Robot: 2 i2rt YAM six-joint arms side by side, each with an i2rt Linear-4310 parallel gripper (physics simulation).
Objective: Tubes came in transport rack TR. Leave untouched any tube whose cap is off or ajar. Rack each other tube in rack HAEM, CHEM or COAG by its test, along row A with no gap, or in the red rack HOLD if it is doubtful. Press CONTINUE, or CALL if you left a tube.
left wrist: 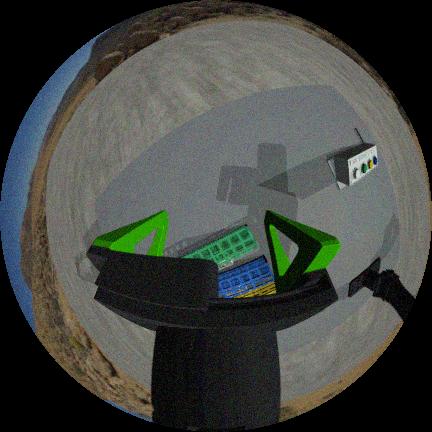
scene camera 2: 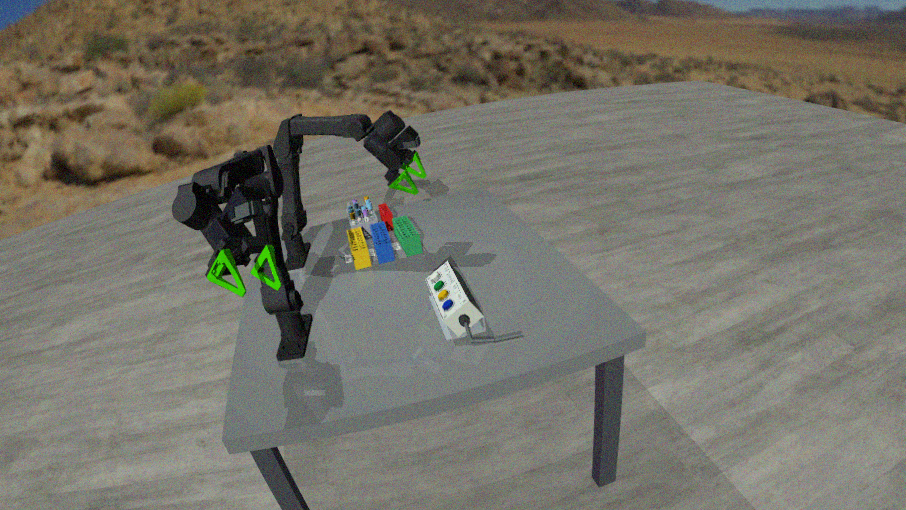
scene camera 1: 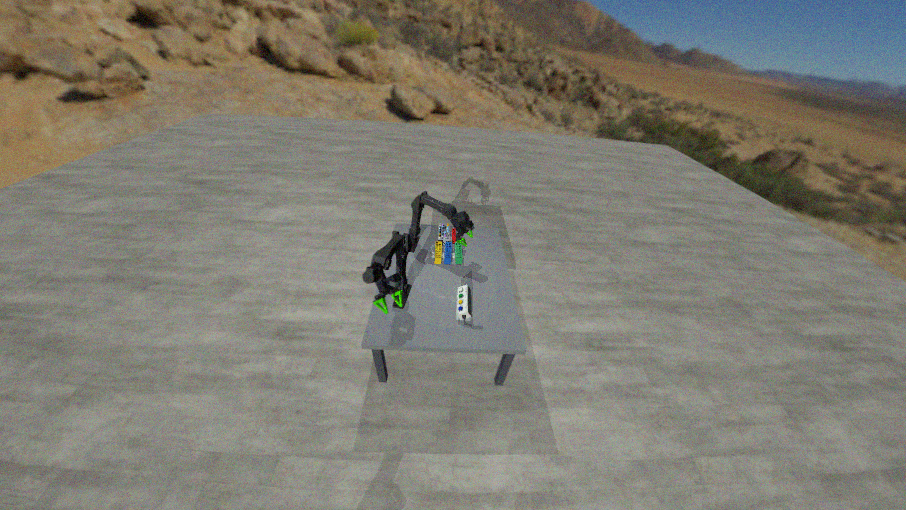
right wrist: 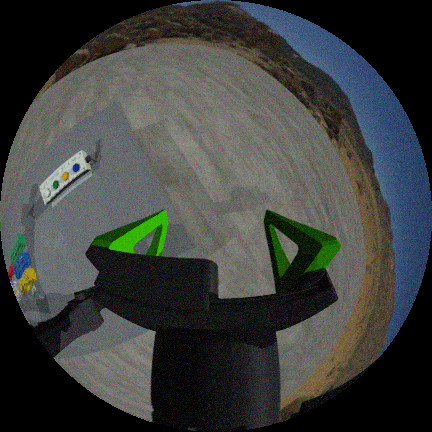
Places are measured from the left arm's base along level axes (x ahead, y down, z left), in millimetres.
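Pixels of known places: left gripper, between the fingertips: (left wrist: 215,215) (scene camera 2: 421,185) (scene camera 1: 469,241); right gripper, between the fingertips: (scene camera 2: 262,291) (scene camera 1: 394,310) (right wrist: 215,214); left arm's base, origin of its link: (scene camera 2: 297,257) (scene camera 1: 412,244); right arm's base, origin of its link: (left wrist: 365,275) (scene camera 2: 295,337) (scene camera 1: 402,296).
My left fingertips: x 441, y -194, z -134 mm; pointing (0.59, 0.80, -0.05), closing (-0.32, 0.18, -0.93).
Ahead of a thing's pixels: the offset from my left fingertips to its middle. "*": to the spot under its first point. Level surfaces: height alone.
Transport rack TR holds several upright tubes {* dy +98, dx -210, dz +211 mm} (scene camera 1: 443,231) {dy +143, dx -192, dz +192 mm} (scene camera 2: 365,212); their caps and labels are too small to judge. Beside it is the red rack HOLD (scene camera 1: 453,235) (scene camera 2: 385,216). A yellow rack {dy +166, dx -220, dz +41 mm} (scene camera 1: 438,252) (scene camera 2: 358,248) (left wrist: 257,290), a blue rack {dy +166, dx -147, dz +52 mm} (scene camera 1: 447,252) (scene camera 2: 382,242) (left wrist: 245,277) and a green rack {dy +166, dx -69, dz +68 mm} (scene camera 1: 459,252) (scene camera 2: 407,235) (left wrist: 230,246) stand side by side; their names are unreadable. My left gripper (scene camera 1: 466,238) (scene camera 2: 419,183) (left wrist: 215,215) is open and empty above the racks' far side. Its body hides TR and HOLD in the left wrist view. My right gripper (scene camera 1: 393,307) (scene camera 2: 260,291) (right wrist: 215,214) is open and empty, away from the racks.
The white button box {dy +152, dx +21, dz -417 mm} (scene camera 1: 467,304) (scene camera 2: 459,304) (right wrist: 70,171) stands nearer the cameras than the racks, with white, green, yellow and blue buttons and a cable. The right gripper hangs near the left edge of the grey table {dy +194 mm} (scene camera 1: 431,335) (scene camera 2: 380,380) in scene camera 1.
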